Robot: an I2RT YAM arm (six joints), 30 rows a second.
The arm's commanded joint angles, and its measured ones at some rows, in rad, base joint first. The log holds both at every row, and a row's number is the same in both.
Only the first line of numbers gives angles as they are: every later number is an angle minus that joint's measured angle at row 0.
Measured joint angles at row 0:
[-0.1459 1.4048 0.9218 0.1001 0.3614 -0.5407]
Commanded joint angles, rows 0 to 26:
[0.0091 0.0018 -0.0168 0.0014 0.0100 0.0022]
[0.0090 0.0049 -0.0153 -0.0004 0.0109 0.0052]
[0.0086 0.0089 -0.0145 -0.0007 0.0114 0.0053]
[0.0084 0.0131 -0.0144 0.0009 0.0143 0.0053]
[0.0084 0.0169 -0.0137 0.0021 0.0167 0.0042]
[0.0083 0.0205 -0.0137 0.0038 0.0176 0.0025]
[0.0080 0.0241 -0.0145 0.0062 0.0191 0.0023]
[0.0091 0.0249 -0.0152 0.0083 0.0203 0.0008]
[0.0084 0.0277 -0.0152 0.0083 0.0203 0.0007]
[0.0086 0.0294 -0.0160 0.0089 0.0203 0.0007]
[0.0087 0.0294 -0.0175 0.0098 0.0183 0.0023]
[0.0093 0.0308 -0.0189 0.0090 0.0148 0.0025]
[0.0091 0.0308 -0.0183 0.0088 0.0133 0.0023]
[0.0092 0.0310 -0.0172 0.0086 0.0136 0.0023]
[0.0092 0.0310 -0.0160 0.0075 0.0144 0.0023]
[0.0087 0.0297 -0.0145 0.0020 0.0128 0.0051]
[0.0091 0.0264 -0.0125 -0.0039 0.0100 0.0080]
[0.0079 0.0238 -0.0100 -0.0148 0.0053 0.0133]
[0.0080 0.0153 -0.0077 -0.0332 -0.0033 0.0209]
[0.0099 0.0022 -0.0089 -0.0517 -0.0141 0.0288]
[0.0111 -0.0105 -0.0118 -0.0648 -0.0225 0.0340]
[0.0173 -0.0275 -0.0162 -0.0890 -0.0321 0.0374]
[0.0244 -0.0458 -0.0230 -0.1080 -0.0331 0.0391]
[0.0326 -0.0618 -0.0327 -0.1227 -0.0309 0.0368]
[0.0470 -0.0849 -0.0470 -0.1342 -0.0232 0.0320]
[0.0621 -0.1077 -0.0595 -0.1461 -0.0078 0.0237]
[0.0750 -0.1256 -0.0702 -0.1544 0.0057 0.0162]
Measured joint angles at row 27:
[0.0416 -0.0614 -0.0415 -0.0885 -0.0038 0.0076]
